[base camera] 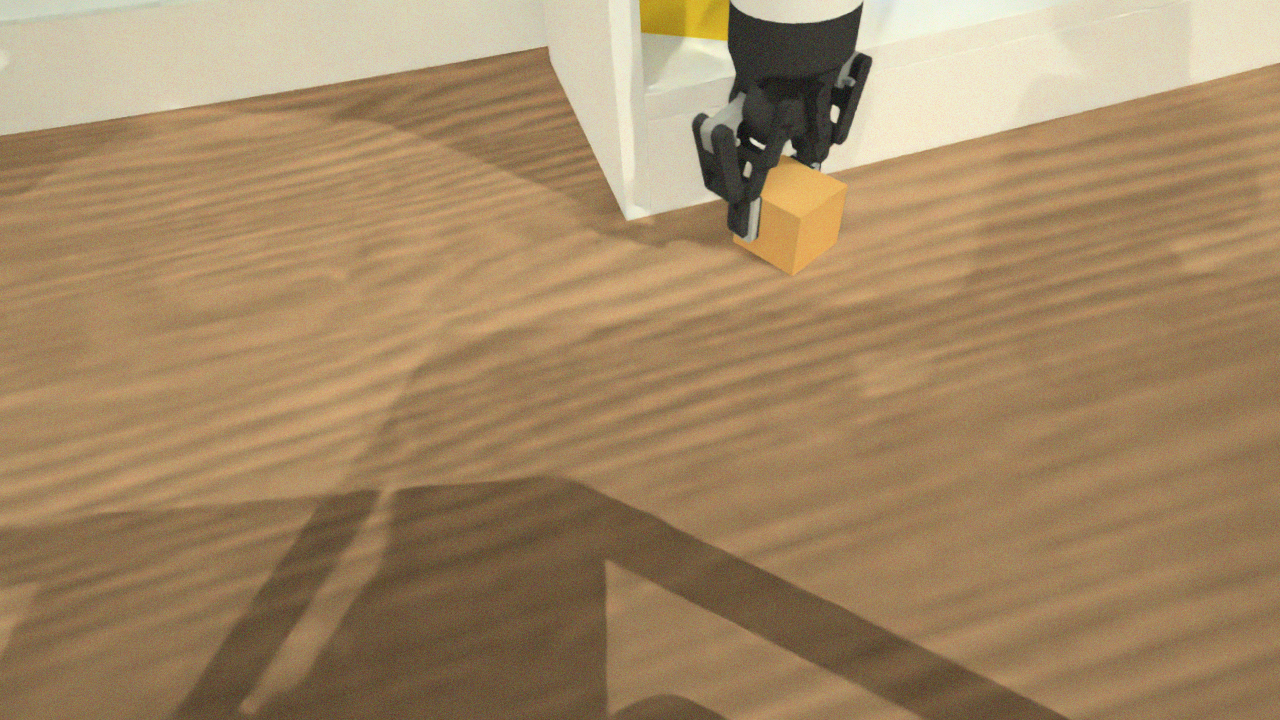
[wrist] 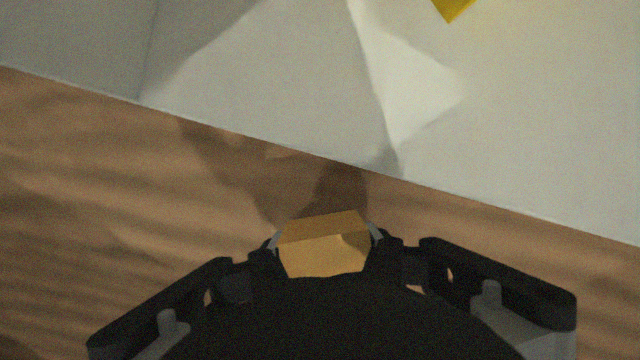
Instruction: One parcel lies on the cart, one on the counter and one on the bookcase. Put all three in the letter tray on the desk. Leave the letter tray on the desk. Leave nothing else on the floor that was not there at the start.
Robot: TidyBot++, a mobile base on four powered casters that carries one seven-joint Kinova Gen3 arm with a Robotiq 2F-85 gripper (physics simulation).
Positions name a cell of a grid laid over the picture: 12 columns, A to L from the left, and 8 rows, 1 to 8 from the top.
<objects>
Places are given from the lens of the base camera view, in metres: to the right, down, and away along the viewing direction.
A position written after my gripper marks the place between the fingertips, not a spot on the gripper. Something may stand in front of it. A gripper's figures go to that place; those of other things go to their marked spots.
my gripper (base camera: H3): 0.10, -0.10, 0.52
orange parcel (base camera: H3): 0.11, -0.10, 0.47
white bookcase (base camera: I1): 0.23, -0.21, 0.55
The marked spots on the white bookcase and the orange parcel are 0.18 m apart.
</objects>
